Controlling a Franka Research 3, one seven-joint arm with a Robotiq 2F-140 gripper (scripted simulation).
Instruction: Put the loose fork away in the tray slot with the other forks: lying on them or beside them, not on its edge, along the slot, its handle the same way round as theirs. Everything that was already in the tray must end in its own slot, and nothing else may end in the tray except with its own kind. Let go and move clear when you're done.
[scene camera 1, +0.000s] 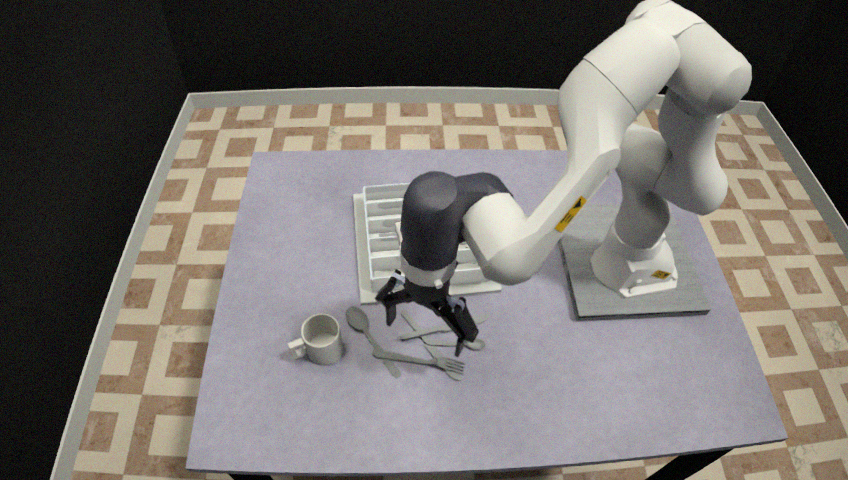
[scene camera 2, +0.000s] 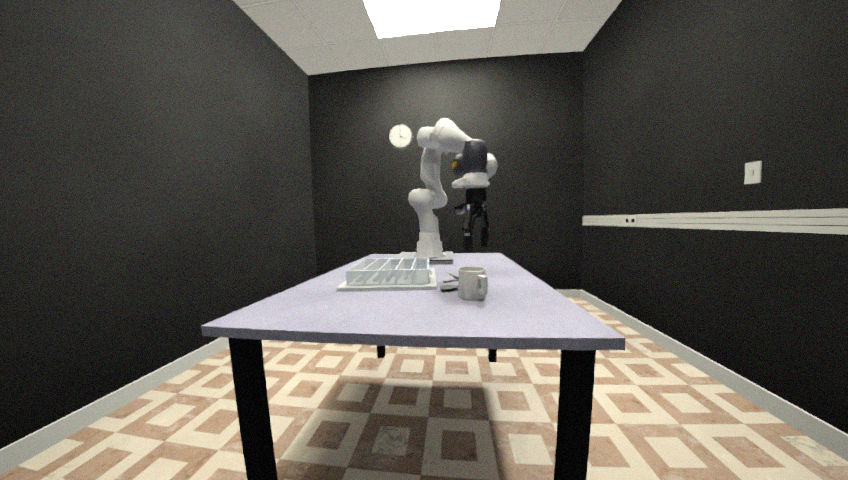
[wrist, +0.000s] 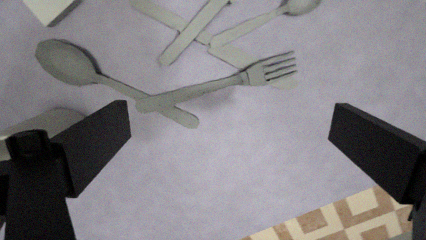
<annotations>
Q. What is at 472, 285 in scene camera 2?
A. A white mug.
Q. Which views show my gripper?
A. Scene camera 1, scene camera 2 and the wrist view: all of them.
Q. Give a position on a white tray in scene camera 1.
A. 384, 253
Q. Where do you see my gripper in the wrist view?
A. At 229, 120
</annotations>
